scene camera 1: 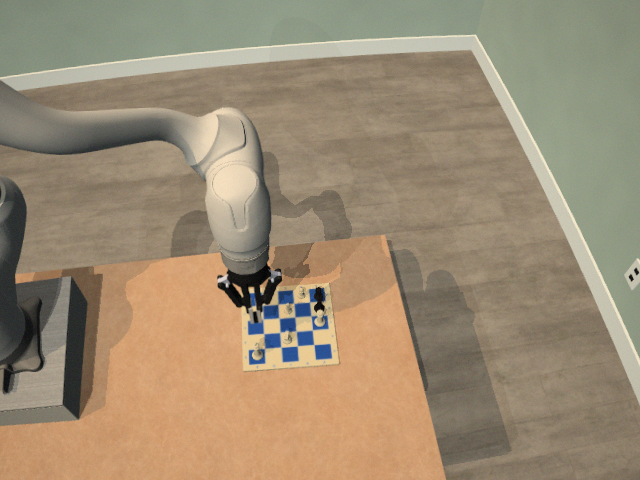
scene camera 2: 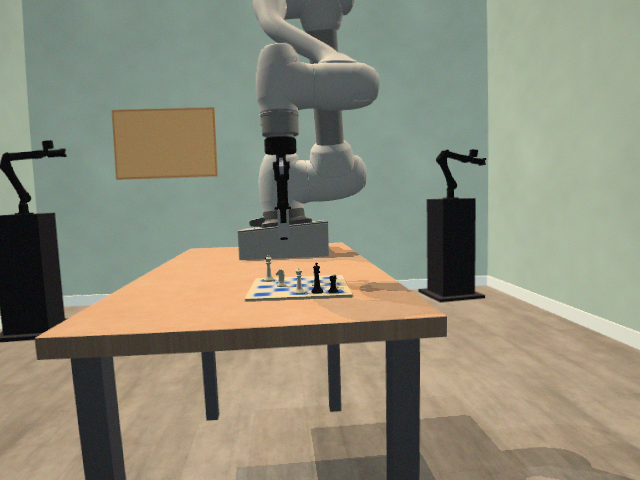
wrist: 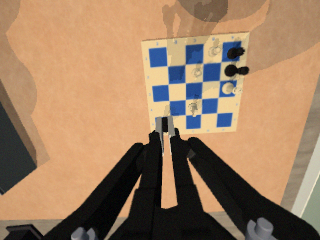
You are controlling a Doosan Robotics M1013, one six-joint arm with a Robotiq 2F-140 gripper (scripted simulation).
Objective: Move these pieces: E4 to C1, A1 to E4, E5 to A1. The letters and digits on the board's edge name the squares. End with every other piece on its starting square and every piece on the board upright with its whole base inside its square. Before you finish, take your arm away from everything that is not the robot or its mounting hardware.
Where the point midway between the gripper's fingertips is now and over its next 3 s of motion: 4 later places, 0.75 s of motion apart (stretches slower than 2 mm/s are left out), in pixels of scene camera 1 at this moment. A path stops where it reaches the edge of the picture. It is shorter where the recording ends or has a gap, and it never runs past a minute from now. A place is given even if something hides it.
My gripper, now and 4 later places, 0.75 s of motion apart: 255, 317; 284, 273; 285, 288; 285, 295; 285, 294
